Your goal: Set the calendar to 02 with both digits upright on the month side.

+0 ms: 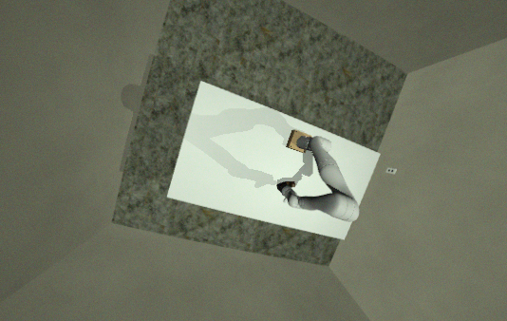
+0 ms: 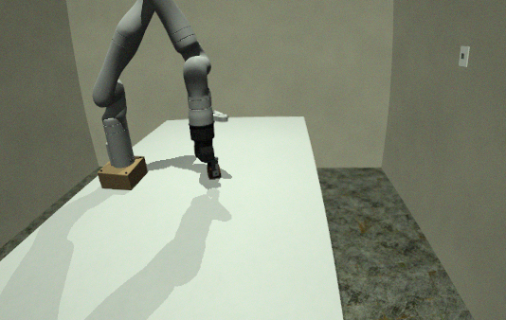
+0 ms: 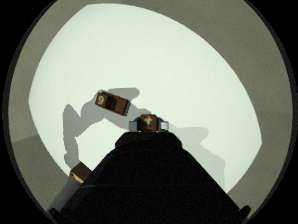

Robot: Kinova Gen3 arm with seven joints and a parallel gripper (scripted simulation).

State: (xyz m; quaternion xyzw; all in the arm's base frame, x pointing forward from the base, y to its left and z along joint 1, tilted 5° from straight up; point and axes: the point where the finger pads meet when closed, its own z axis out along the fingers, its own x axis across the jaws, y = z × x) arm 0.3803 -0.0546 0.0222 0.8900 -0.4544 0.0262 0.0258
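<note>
The brown tray lies 10 cm to the left of my hand, 6 cm below it and 3 cm behind it. From my hand the other things lie so: brown calendar cube: 1 cm below.
</note>
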